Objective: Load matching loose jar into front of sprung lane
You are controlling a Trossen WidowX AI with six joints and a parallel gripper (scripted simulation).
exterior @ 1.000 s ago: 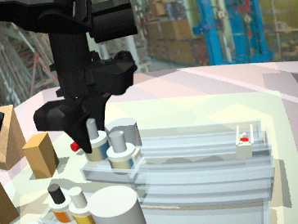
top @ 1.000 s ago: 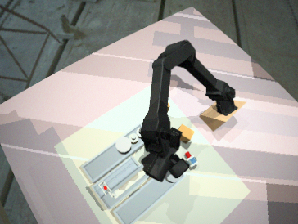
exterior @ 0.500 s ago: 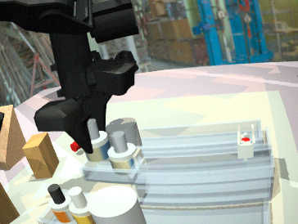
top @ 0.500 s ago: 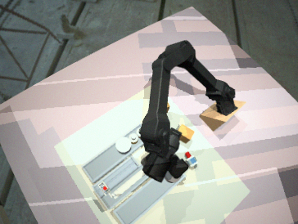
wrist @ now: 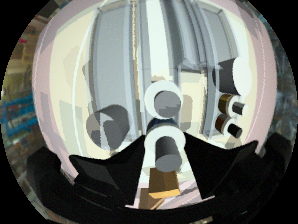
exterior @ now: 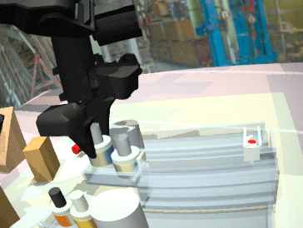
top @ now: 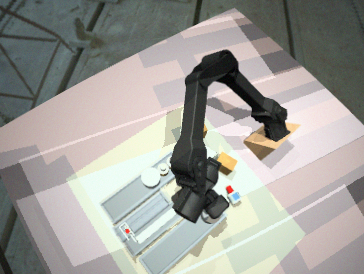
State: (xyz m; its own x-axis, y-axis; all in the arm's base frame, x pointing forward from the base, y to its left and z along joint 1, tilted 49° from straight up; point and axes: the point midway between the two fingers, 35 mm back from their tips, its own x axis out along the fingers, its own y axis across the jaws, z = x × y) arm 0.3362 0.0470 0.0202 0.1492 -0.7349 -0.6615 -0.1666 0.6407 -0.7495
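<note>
The sprung lane is 15 cm ahead of my gripper tip and 3 cm below it. Round my gripper tip: red mark 23 cm ahead, 2 cm above.
</note>
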